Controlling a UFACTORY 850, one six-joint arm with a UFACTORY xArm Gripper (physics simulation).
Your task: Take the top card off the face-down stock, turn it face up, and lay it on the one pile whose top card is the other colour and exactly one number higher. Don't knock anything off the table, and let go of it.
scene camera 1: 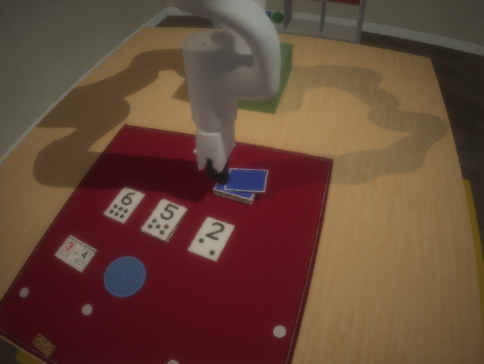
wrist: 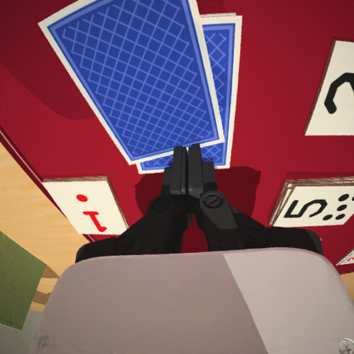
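The face-down stock (scene camera 1: 235, 193) (wrist: 220, 60) has blue backs. Its top card (scene camera 1: 247, 180) (wrist: 135, 80) lies skewed over the rest, face down. My gripper (scene camera 1: 220, 179) (wrist: 190, 162) is shut with nothing between its fingers; the fingertips are at the near short edge of the top card in the wrist view, over the stock's end. Whether they touch it I cannot tell. Face-up piles are a black 6 (scene camera 1: 124, 205), a black 5 (scene camera 1: 164, 219) (wrist: 320, 204), a black 2 (scene camera 1: 211, 239) (wrist: 335, 95) and a red 1 (wrist: 87, 204), mostly hidden by the arm in the scene view.
All cards lie on a dark red mat (scene camera 1: 225, 310) (wrist: 280, 60). A small example card (scene camera 1: 76, 253) and a blue disc (scene camera 1: 125, 276) lie on the near left part. White dots and a tan dotted piece (scene camera 1: 44, 345) are near the front. The green base block (scene camera 1: 282, 75) is behind.
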